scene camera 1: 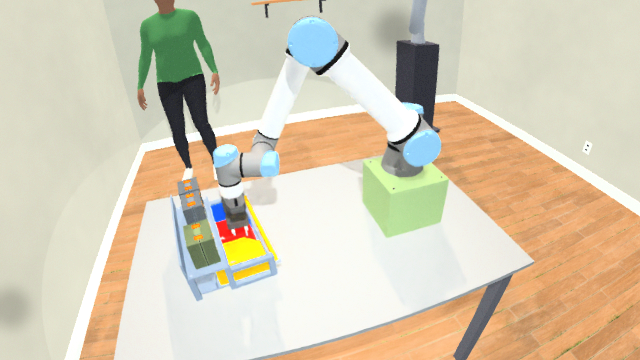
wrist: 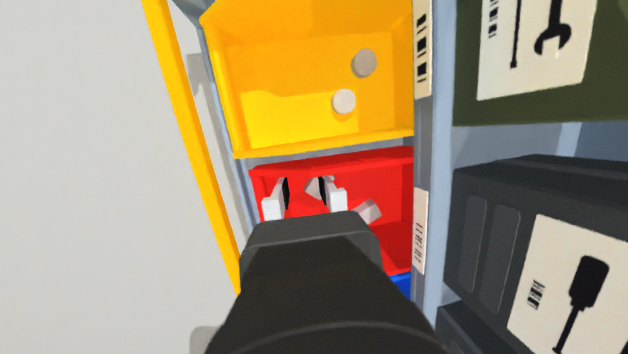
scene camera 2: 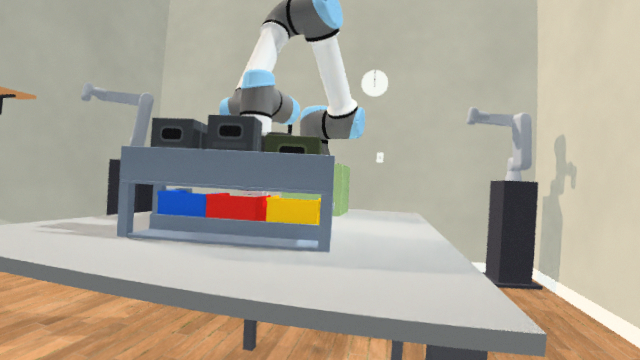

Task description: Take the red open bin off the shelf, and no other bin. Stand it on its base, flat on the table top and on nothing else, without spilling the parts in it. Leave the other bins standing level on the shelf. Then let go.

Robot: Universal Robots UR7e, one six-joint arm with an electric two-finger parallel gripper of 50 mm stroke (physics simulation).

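Pixels of known places: gripper, fingertip midpoint: [scene camera 1: 242, 243] [wrist: 303, 183]; arm's base at its link origin: [scene camera 1: 402, 165].
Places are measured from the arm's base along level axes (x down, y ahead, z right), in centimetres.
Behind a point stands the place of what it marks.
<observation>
The red open bin [scene camera 1: 226, 236] {y 64.5, x 17.7, z 11.6 cm} [scene camera 2: 235, 207] {y 72.0, x 13.0, z 5.9 cm} [wrist: 392, 182] {y 70.5, x 17.9, z 6.2 cm} sits on the lower level of the grey-blue shelf [scene camera 1: 274, 267] {y 52.8, x 15.3, z -11.9 cm} [scene camera 2: 227, 167] {y 80.0, x 5.6, z 4.9 cm} [wrist: 440, 150] {y 66.7, x 7.7, z 1.0 cm}. It stands between a yellow bin [scene camera 1: 245, 250] {y 59.5, x 16.3, z 0.3 cm} [scene camera 2: 292, 211] {y 70.6, x 13.2, z -5.1 cm} [wrist: 300, 65] {y 60.7, x 17.9, z -6.9 cm} and a blue bin [scene camera 1: 218, 212] {y 65.0, x 14.2, z 22.4 cm} [scene camera 2: 181, 203] {y 71.8, x 12.9, z 17.3 cm} [wrist: 402, 285] {y 71.7, x 16.5, z 21.0 cm}. Pale parts lie in it, one part [wrist: 368, 212] {y 66.7, x 16.4, z 8.9 cm} right of the fingers in the wrist view. My gripper [scene camera 1: 240, 231] {y 59.6, x 16.5, z 4.5 cm} [wrist: 303, 183] {y 59.6, x 16.5, z 4.5 cm} is open and empty, pointing down over the red bin near its outer side. The gripper body hides part of the bin. Exact fingertip height is unclear.
A yellow bar [scene camera 1: 262, 229] {y 51.9, x 12.3, z 3.6 cm} [wrist: 185, 125] {y 52.0, x 12.3, z -1.8 cm} runs along the shelf's outer side. Dark grey boxes [scene camera 2: 235, 132] {y 75.3, x -1.1, z 5.6 cm} [wrist: 480, 195] {y 68.6, x 6.8, z 3.6 cm} and an olive box [scene camera 1: 202, 252] {y 71.9, x 2.9, z -10.1 cm} [scene camera 2: 300, 143] {y 75.8, x 0.5, z -6.8 cm} [wrist: 465, 75] {y 68.0, x 7.9, z -2.6 cm} stand on the upper level. The green robot base block [scene camera 1: 415, 205] {y 3.2, x 7.3, z -13.6 cm} stands across the table [scene camera 1: 325, 250] {y 34.3, x 18.9, z -8.3 cm}.
</observation>
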